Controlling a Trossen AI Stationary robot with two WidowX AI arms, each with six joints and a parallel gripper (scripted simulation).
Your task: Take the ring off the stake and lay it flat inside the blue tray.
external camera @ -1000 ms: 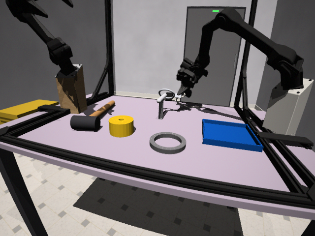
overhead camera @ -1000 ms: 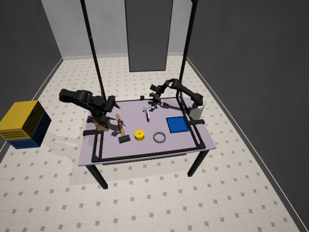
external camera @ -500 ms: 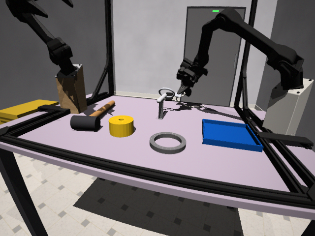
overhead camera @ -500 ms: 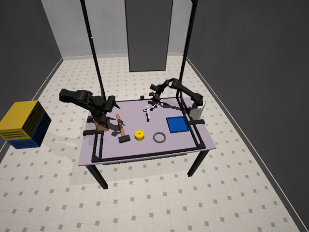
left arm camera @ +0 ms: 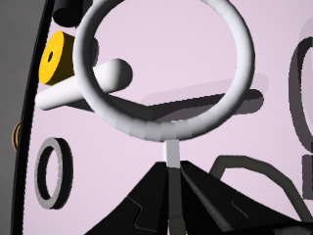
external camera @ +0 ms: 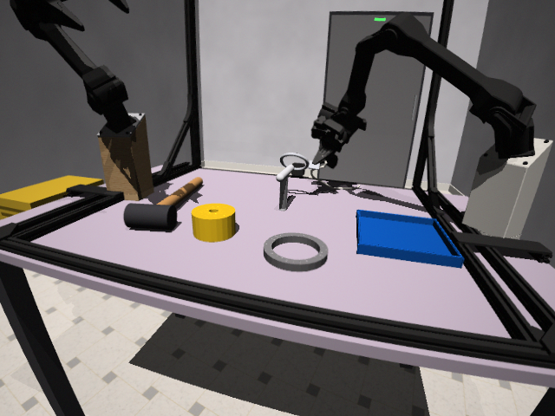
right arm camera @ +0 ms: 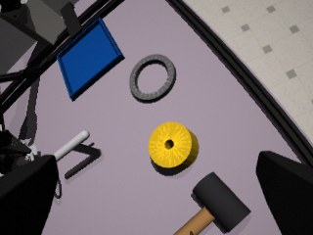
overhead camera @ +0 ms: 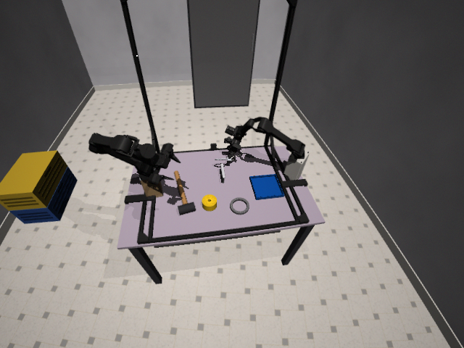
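Right now my left hand is 24 cm short of the blue tray, 20 cm to the right of it and 11 cm above it. Round my left hand: yellow cylinder: 32 cm ahead, 20 cm to the right, 10 cm below.
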